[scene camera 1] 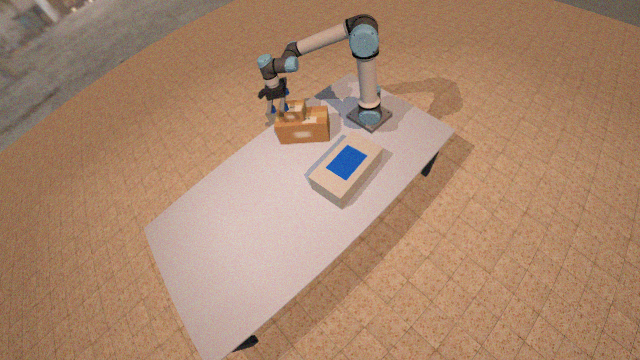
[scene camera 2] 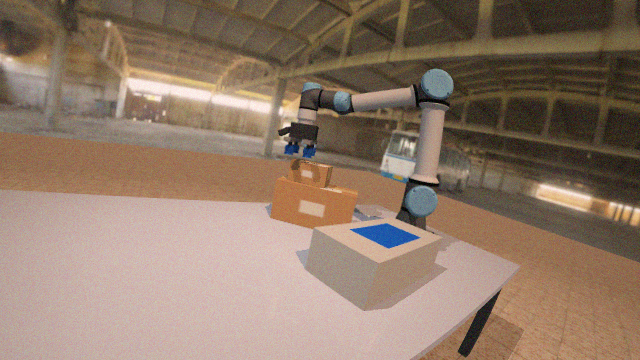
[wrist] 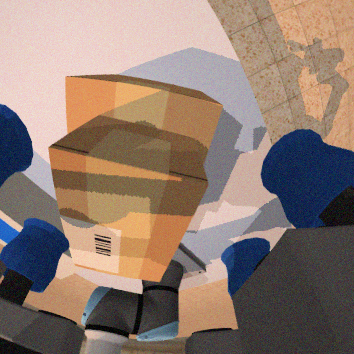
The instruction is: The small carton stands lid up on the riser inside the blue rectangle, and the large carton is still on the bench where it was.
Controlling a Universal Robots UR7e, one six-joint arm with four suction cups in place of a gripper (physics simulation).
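Frame: origin at the arm's base, x ahead, y left, z up, level; metres.
Seen in the pictures: hand at its tool point: (scene camera 2: 300, 154) (wrist: 142, 212).
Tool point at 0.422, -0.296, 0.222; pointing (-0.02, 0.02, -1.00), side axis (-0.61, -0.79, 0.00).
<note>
A point is followed by its place in that frame, as x, y, z.
The small carton (scene camera 1: 298, 111) @[0.390, -0.173, 0.198] (scene camera 2: 312, 173) @[0.414, -0.196, 0.168] (wrist: 135, 230) @[0.394, -0.264, 0.202] lies on top of the large carton (scene camera 1: 302, 133) @[0.414, -0.152, 0.055] (scene camera 2: 315, 206) @[0.407, -0.145, 0.057] (wrist: 90, 100) @[0.492, -0.265, 0.124], towards one end of it. The large carton stands on the bench (scene camera 1: 240, 225) @[1.005, 0.015, -0.031] (scene camera 2: 150, 260) @[0.967, 0.039, -0.030] (wrist: 40, 40) @[0.668, -0.181, -0.031]. The small carton's barcode label faces up in the wrist view. My gripper (scene camera 1: 279, 104) @[0.422, -0.296, 0.222] (scene camera 2: 300, 150) @[0.422, -0.296, 0.222] is above the small carton; in scene camera 2 a gap shows between its blue cups and the carton. No carton hangs from the cups. The beige riser (scene camera 1: 325, 182) @[0.554, 0.207, 0.090] (scene camera 2: 340, 272) @[0.576, 0.232, 0.023] carries the blue rectangle (scene camera 1: 346, 162) @[0.405, 0.197, 0.090] (scene camera 2: 386, 235) @[0.412, 0.202, 0.089], with no carton on it.
The arm's base plate (scene camera 1: 382, 116) @[-0.045, 0.065, 0.001] is at the far end of the bench, behind the riser. The large carton stands near the bench's far long edge, beside the riser. The riser is a raised block between the cartons and the opposite long edge.
</note>
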